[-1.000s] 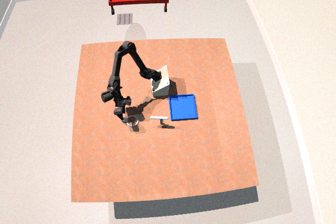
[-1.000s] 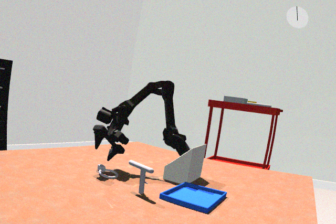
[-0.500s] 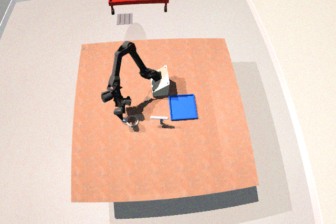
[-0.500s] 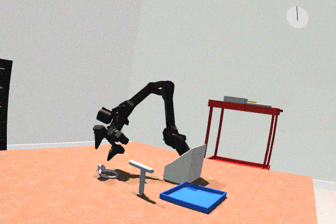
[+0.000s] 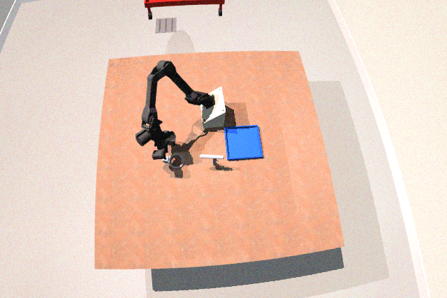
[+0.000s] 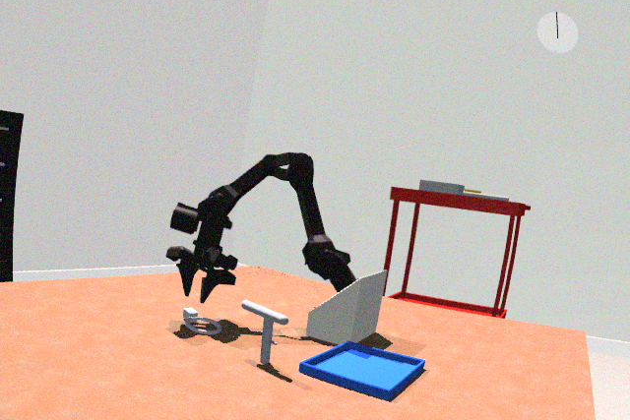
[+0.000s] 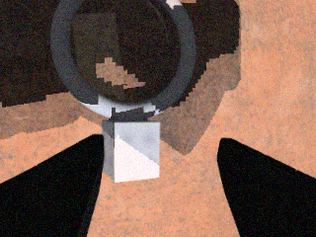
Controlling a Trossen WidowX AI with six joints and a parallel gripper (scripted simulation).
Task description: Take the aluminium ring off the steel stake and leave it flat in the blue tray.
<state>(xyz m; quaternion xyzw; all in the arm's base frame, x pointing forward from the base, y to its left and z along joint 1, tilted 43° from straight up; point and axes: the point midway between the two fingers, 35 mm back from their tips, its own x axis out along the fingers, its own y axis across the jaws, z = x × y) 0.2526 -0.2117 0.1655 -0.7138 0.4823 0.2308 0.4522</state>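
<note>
Right now the ring is 50 mm below my gripper tip, 40 mm to the left of it and 10 mm ahead of it. From my gripper tip the other things lie so: blue tray (420 mm to the left, 50 mm below, 50 mm behind).
</note>
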